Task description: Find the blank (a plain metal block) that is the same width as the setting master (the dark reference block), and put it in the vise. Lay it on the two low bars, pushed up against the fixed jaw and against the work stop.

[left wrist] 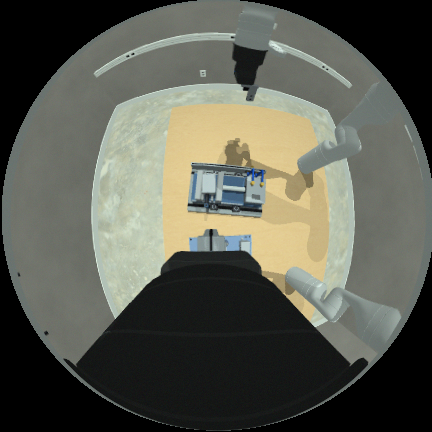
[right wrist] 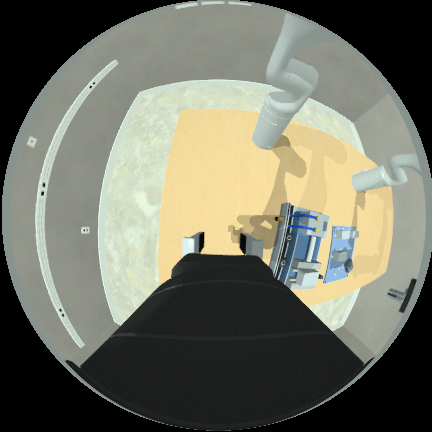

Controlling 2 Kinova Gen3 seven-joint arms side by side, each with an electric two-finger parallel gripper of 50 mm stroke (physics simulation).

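Frame: origin at the left arm's base, x ahead, y left, z up, level; centimetres.
Seen in the pictures: left gripper, fingertip midpoint: [left wrist: 210,236]; right gripper, fingertip midpoint: [left wrist: 247,94] [right wrist: 221,239]; left arm's base at its link origin: [left wrist: 292,274] [right wrist: 355,183]; right arm's base at its link origin: [left wrist: 303,164] [right wrist: 263,139].
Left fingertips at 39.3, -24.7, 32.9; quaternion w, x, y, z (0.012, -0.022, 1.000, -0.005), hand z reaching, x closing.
Note:
Offsets run from my left fingertips to a thing's top centre, as dx, dy, dz. "spot": to the spot under its first point.
The vise @[-4.7, -13.5, -23.0] [left wrist: 233,181] [right wrist: 299,246] stands on the wooden table top, with a light grey block-shaped part @[+1.9, -13.4, -21.3] [left wrist: 208,183] [right wrist: 307,278] at one end; I cannot tell whether this is a jaw or a blank. The blue board @[spot: +7.7, +9.5, -32.1] [left wrist: 193,245] [right wrist: 333,272] lies beside the vise. On it are light grey blanks [left wrist: 245,245] [right wrist: 340,256] and the dark setting master @[+1.7, +20.7, -29.6] [right wrist: 349,265], which is hidden in the left wrist view. Widths cannot be compared here. My left gripper [left wrist: 210,236] [right wrist: 388,291] is shut and empty, above the board. My right gripper [right wrist: 221,239] [left wrist: 247,94] is open and empty, beyond the vise's rail side.
Two blue levers [left wrist: 257,176] [right wrist: 303,216] with yellow ends are at one end of the vise. Grey arm links [left wrist: 327,152] [right wrist: 272,120] reach over the table's side. Pale speckled floor [left wrist: 130,200] [right wrist: 132,200] borders the wooden surface.

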